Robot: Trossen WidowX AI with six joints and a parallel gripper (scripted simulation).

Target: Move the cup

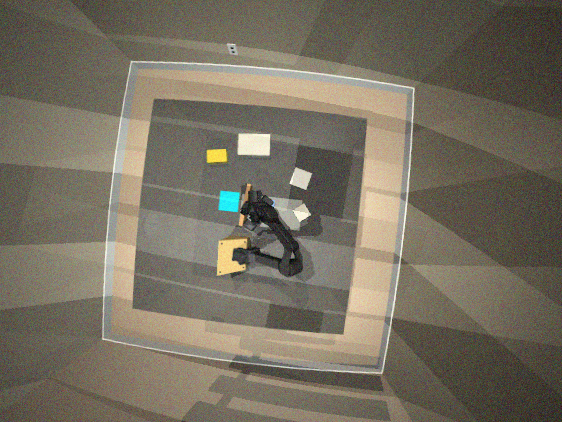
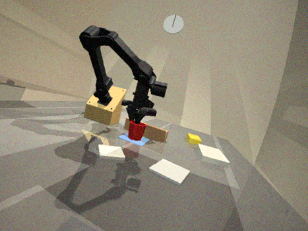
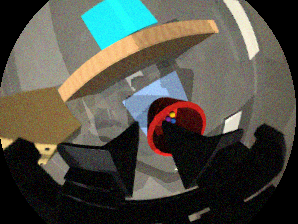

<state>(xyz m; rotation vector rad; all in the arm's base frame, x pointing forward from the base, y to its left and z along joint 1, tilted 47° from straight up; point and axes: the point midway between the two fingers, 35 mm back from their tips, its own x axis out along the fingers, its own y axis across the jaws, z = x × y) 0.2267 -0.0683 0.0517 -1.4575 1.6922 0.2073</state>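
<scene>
My gripper tip is 3 cm short of the cup, 2 cm to the left of it and 1 cm above it. The rest, counted from my gripper tip: cyan pad: 4 cm ahead, 19 cm to the left, 6 cm below; wooden bar: 3 cm ahead, 9 cm to the left, 3 cm below; light blue pad: 3 cm ahead, 2 cm to the right, 6 cm below.
</scene>
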